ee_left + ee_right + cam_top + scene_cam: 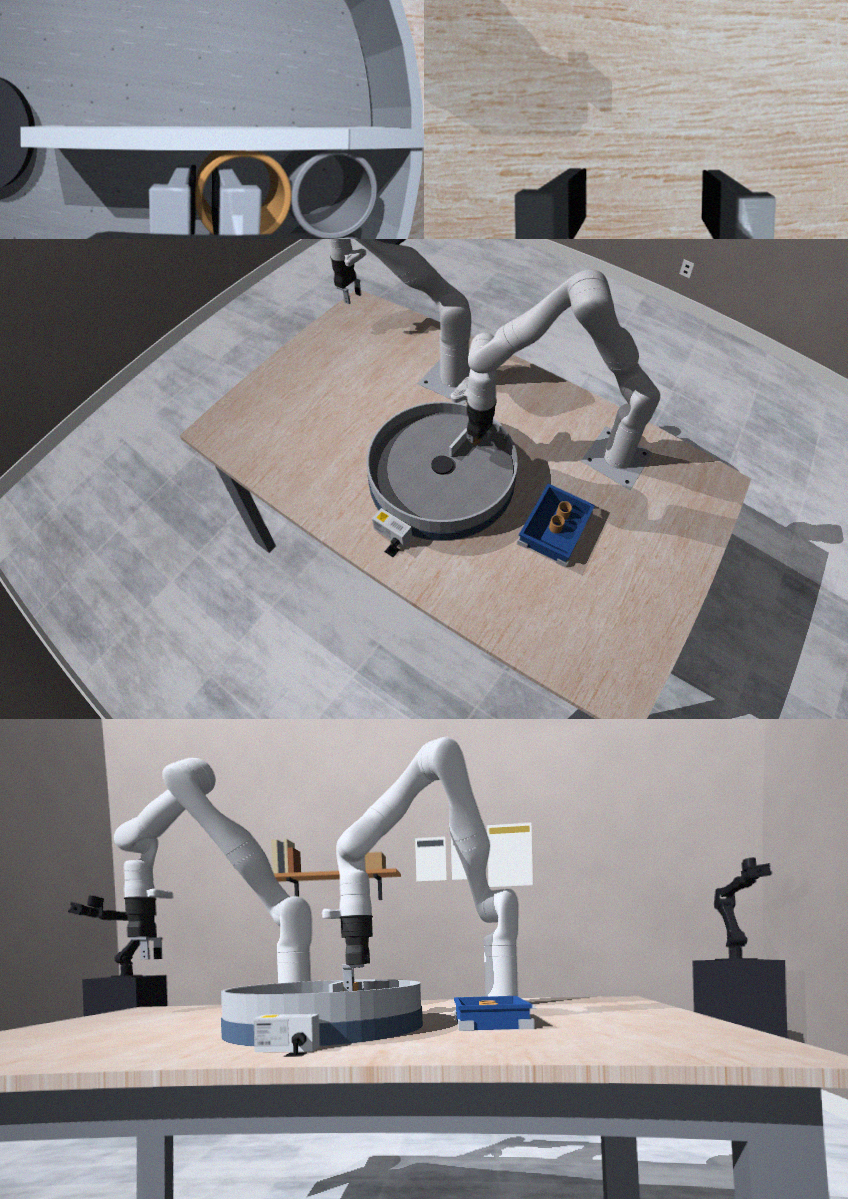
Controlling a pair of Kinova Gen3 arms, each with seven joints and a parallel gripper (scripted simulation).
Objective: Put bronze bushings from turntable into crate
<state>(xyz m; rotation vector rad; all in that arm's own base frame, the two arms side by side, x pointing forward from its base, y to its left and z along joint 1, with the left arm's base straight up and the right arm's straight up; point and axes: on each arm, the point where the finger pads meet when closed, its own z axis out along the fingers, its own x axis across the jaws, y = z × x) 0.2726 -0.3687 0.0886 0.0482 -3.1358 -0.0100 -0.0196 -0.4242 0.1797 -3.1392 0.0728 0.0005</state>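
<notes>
Now: the blue crate 90 mm ahead of my left hand, 330 mm to the left of it and 60 mm below it. The rest, counted from my left hand: turntable (110 mm ahead, 30 mm to the right, 40 mm below).
</notes>
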